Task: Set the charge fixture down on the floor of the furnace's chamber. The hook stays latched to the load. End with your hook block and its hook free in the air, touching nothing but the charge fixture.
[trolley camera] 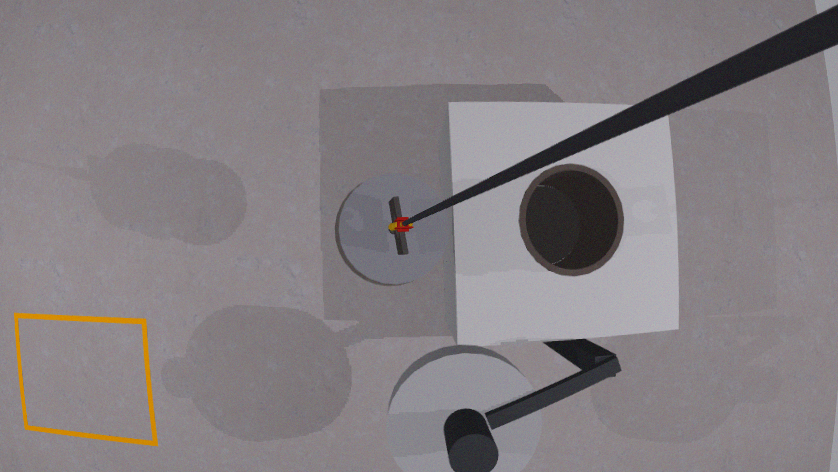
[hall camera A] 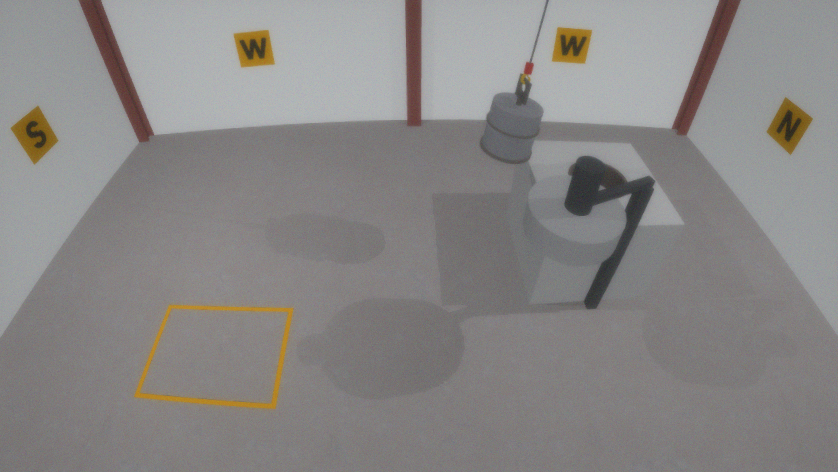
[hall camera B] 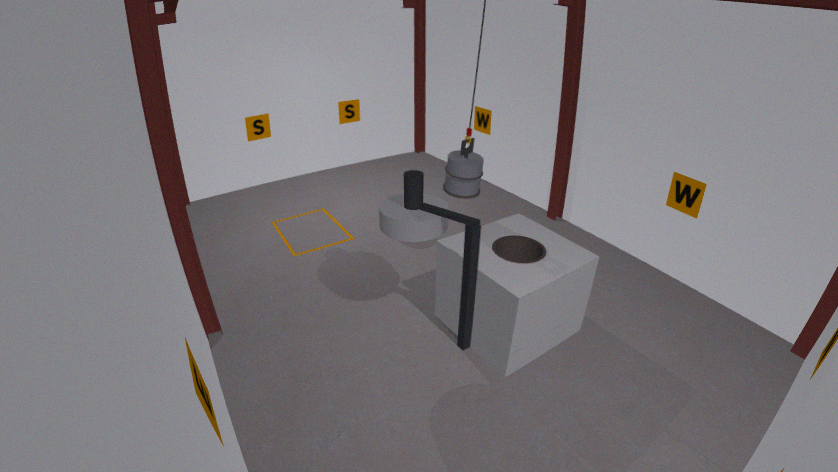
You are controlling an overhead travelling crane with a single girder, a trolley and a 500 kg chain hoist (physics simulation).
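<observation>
The charge fixture (hall camera A: 511, 127) (hall camera B: 463, 174) (trolley camera: 369, 252), a grey ribbed drum with a dark lifting plate on top, hangs in the air, slightly tilted in hall camera A. My hook (hall camera A: 525, 78) (hall camera B: 467, 139) (trolley camera: 394, 226) is latched to that plate, below the red hook block (hall camera A: 528, 68) (hall camera B: 468, 131) (trolley camera: 402, 224). The furnace (hall camera A: 609, 266) (hall camera B: 551, 322) (trolley camera: 562, 304) is a pale box with a round chamber opening (hall camera B: 518, 249) (trolley camera: 571, 219) in its top. In the trolley view the fixture is left of the opening, beside the furnace's left edge. The chamber floor is partly hidden in shadow.
The round furnace lid (hall camera A: 551, 219) (hall camera B: 404, 225) (trolley camera: 422, 404) is swung aside on a dark arm (hall camera A: 624, 240) (hall camera B: 469, 281) (trolley camera: 551, 395) by the furnace. A yellow square outline (hall camera A: 230, 307) (hall camera B: 283, 239) (trolley camera: 150, 381) marks the floor. Red columns (hall camera A: 414, 64) (hall camera B: 567, 111) stand along the walls.
</observation>
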